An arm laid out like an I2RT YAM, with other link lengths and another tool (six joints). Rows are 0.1 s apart.
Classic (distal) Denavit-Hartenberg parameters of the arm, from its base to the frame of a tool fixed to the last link. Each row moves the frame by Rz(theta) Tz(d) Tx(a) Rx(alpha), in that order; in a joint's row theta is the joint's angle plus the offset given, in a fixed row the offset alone. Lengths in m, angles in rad.
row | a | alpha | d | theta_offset
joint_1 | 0.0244 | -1.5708 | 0.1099 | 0
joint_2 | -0.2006 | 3.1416 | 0 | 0
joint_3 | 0.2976 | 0 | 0 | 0.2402
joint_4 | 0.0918 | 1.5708 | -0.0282 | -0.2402
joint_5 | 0 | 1.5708 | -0.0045 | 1.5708
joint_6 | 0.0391 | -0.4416 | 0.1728 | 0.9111
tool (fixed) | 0 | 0 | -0.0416 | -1.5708
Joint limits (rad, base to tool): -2.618..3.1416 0..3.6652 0..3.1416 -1.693..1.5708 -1.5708..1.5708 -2.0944..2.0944
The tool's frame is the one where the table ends.
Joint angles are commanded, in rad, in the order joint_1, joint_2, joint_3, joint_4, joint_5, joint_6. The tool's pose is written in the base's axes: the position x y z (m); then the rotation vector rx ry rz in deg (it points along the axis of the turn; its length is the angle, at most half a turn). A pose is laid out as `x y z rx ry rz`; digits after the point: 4 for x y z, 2 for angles.
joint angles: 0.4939, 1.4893, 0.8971, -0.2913, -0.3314, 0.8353
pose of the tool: 0.3230 0.2444 0.0112 -107.83 57.19 23.49
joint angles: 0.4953, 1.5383, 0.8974, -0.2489, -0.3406, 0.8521
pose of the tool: 0.3242 0.2478 -0.0021 -107.13 57.95 24.59
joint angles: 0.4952, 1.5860, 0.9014, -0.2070, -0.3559, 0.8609
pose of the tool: 0.3261 0.2515 -0.0136 -106.55 57.98 25.70
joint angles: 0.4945, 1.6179, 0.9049, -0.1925, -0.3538, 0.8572
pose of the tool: 0.3265 0.2509 -0.0229 -107.02 58.51 26.01
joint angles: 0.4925, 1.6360, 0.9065, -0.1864, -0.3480, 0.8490
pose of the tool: 0.3271 0.2491 -0.0288 -107.63 58.84 25.86
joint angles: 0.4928, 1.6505, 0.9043, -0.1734, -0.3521, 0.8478
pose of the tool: 0.3266 0.2495 -0.0337 -107.71 58.79 26.23
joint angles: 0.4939, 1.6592, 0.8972, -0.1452, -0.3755, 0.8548
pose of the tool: 0.3258 0.2533 -0.0358 -106.80 57.77 27.29
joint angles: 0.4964, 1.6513, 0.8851, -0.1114, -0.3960, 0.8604
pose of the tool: 0.3264 0.2581 -0.0329 -105.71 55.92 27.56
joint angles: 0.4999, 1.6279, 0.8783, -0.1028, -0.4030, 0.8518
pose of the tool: 0.3275 0.2609 -0.0252 -105.56 53.94 26.98
